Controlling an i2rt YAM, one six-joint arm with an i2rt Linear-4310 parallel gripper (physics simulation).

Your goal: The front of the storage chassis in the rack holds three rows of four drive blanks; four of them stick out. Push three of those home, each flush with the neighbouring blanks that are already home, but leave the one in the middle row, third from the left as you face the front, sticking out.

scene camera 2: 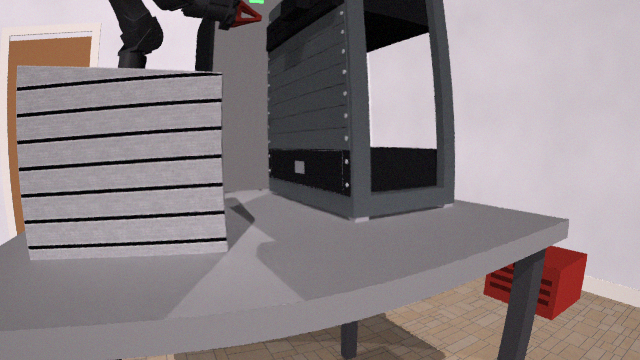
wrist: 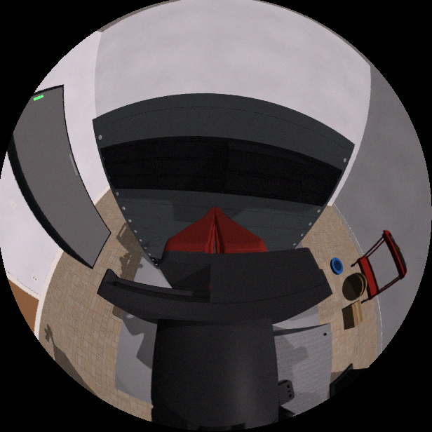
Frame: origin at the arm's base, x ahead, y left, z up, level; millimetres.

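Where they show: gripper, fingertip midpoint: [scene camera 2: 261, 18].
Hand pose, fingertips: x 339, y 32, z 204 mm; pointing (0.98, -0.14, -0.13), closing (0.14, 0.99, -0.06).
After its pixels a point has its place.
The black storage chassis [scene camera 2: 306, 19] {y -80, x 403, z 176 mm} [wrist: 165, 165] sits near the top of the dark grey rack [scene camera 2: 359, 125] {y -246, x 404, z -96 mm} [wrist: 220, 120]. Its front is very dark in both views. In the wrist view a vertical edge shows near its middle, but separate drive blanks are too faint to count, and I cannot tell which stick out. In the scene view uneven dark shapes show along the chassis front. My gripper [scene camera 2: 260, 18] {y 32, x 339, z 204 mm} [wrist: 214, 212] is shut and empty, its red fingertips together. It is in front of the rack, apart from it; in the wrist view the tips overlap the grey panels just below the chassis.
Grey blank panels [scene camera 2: 307, 110] {y -49, x 424, z -51 mm} fill the rack below the chassis, with a black unit [scene camera 2: 320, 172] {y -110, x 412, z -194 mm} at the bottom. A ribbed silvery block [scene camera 2: 122, 165] {y -230, x -35, z -146 mm} [wrist: 307, 360] stands on the table [scene camera 2: 280, 280] {y -418, x 116, z -282 mm}. A tall grey cabinet [wrist: 50, 165] stands left of the rack in the wrist view.
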